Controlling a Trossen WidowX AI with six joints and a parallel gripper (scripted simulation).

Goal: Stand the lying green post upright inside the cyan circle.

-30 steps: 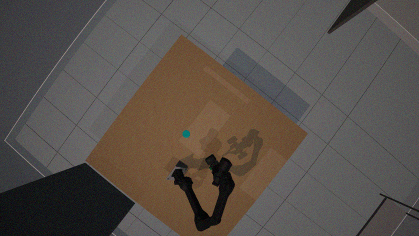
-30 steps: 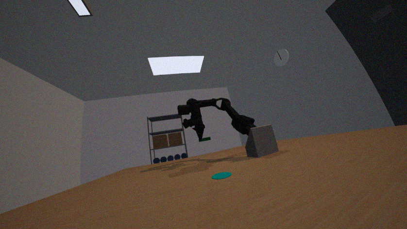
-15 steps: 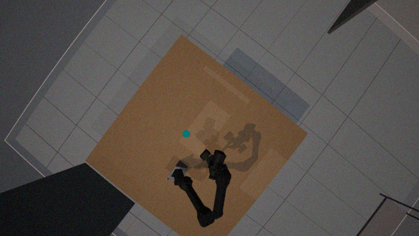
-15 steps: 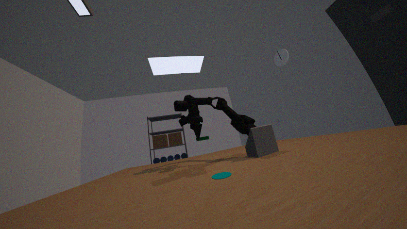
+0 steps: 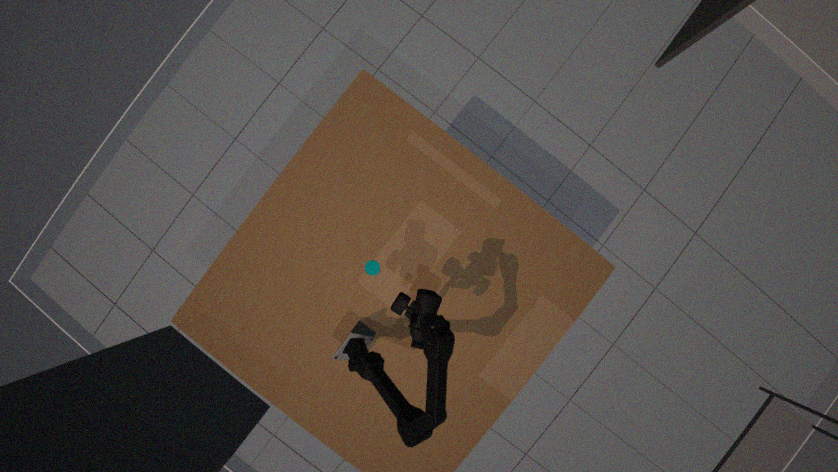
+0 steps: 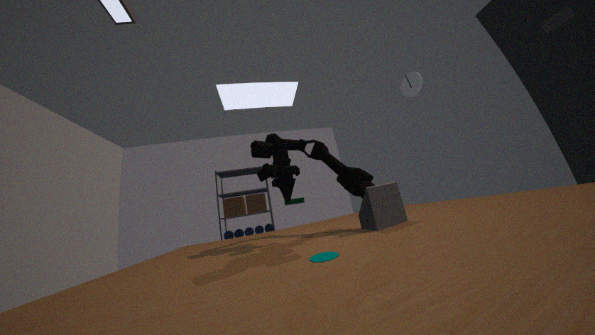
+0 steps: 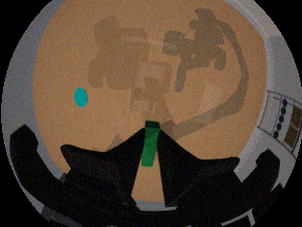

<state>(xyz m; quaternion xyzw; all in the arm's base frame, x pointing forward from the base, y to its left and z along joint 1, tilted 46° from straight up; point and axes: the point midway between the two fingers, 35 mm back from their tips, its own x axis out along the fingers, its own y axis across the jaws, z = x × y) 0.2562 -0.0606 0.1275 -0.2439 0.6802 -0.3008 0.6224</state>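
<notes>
Now: the cyan circle 22 cm to the left of my gripper tip, 13 cm below it and 1 cm ahead of it. From my gripper tip the other things lie so: green post: 2 cm behind.
</notes>
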